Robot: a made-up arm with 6 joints.
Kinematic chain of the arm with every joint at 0, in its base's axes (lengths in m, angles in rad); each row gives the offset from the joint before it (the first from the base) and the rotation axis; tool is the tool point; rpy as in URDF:
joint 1: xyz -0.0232 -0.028 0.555 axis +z
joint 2: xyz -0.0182 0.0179 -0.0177 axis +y
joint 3: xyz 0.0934 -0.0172 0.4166 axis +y
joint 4: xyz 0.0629 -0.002 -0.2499 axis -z
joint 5: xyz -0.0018 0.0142 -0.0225 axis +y
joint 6: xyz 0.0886 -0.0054 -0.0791 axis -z
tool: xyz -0.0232 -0.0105 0.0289 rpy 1.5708 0 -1.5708
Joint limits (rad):
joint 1: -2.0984..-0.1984
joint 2: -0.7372..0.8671
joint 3: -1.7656..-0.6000
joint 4: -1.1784..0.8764
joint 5: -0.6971..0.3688
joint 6: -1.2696..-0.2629
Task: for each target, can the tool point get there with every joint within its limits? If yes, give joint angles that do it. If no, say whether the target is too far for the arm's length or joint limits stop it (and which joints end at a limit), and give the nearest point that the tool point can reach.
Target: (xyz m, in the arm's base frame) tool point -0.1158 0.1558 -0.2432
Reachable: no: joint limits stop it (at a limit: joint 1, joint 2, joint 3, joint 4, joint 5, joint 6) | nearest point -0.2562 -0.3041 0.3715 | short by 0.780 m
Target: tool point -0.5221 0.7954 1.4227
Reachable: no: too far | nearest point -0.1327 0.1527 1.2092 | short by 0.781 m
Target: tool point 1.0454 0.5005 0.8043
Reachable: no: too far | nearest point 0.6313 -0.0748 0.7231 | short by 0.713 m
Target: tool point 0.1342 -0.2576 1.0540
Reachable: yes | joints -1.2038 -0.2365 -1.1622 -0.8781 -0.4827 -1.1190
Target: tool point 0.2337 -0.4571 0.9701
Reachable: yes | joints -0.9894 0.2259 -1.5163 0.1405 -0.2039 -0.3482
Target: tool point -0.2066 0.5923 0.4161
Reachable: no: joint limits stop it (at a limit: joint 1, joint 2, joint 3, joint 4, joint 5, joint 6) | nearest point 0.0359 0.0473 0.9637 | short by 0.810 m
